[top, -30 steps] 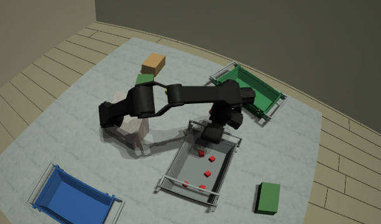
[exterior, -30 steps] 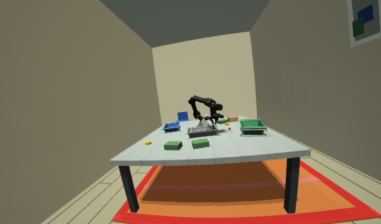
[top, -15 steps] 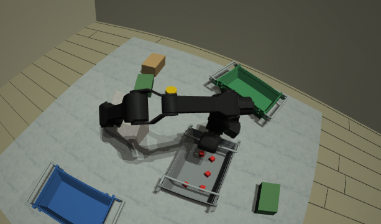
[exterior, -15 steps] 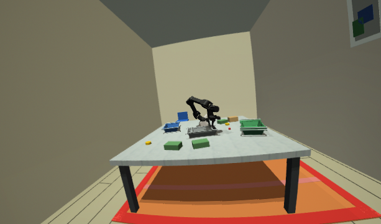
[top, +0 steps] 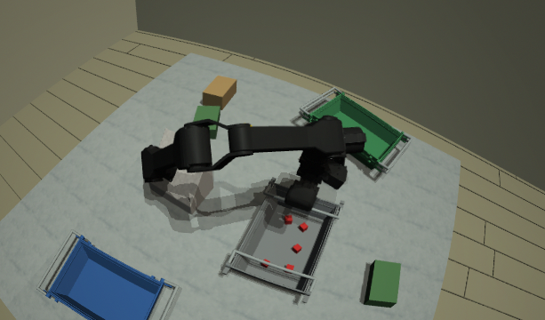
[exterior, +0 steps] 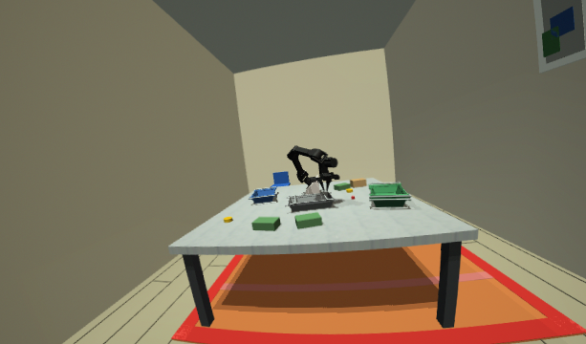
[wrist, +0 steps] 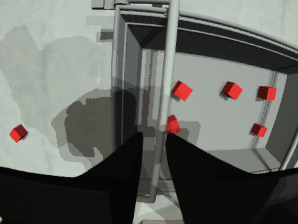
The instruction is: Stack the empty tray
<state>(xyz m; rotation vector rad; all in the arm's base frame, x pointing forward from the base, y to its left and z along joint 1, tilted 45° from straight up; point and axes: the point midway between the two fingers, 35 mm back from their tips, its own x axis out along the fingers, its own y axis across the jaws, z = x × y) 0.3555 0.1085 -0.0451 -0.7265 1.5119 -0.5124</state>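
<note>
My gripper tip is 28 cm past the blue tray, 51 cm to the left of it and 4 cm above it. Also, from my gripper tip: tan block: 47 cm behind, 30 cm to the left, 6 cm below; then red bit: 18 cm to the right, 8 cm below; then red block: 8 cm behind, 18 cm to the left, 8 cm below.
</note>
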